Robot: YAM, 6 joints.
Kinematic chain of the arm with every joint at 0, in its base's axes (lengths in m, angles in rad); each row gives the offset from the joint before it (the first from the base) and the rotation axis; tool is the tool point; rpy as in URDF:
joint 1: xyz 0 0 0.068 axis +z
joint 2: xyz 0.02 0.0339 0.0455 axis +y
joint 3: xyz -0.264 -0.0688 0 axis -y
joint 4: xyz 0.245 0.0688 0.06 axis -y
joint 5: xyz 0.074 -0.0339 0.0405 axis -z
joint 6: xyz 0.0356 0 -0.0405 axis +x
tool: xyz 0 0 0 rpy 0 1.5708 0
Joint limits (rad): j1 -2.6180..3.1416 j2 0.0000..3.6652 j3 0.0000..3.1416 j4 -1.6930..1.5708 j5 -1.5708..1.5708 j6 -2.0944..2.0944
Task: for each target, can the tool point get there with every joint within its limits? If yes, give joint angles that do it. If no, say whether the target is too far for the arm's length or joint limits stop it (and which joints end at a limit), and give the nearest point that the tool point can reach.
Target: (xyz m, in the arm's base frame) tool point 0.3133 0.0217 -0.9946
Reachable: no: too far | nearest point 0.2722 0.0189 -0.3795 | short by 0.616 m
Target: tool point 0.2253 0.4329 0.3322
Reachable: yes | joints 1.0300 2.1118 2.0229 -0.4202 -0.9851 -1.7511
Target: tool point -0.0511 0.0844 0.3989
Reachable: yes | joints 2.3927 0.4824 0.7063 0.3178 0.8641 -1.6436
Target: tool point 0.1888 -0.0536 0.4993
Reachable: yes | joints -0.1011 1.0795 1.2711 0.4128 1.2991 0.6455
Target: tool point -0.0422 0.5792 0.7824
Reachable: no: too far | nearest point -0.0307 0.4209 0.5931 | short by 0.247 m
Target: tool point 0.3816 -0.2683 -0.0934
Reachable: yes | joints -0.5819 2.7994 1.4887 0.5413 0.4156 1.6377
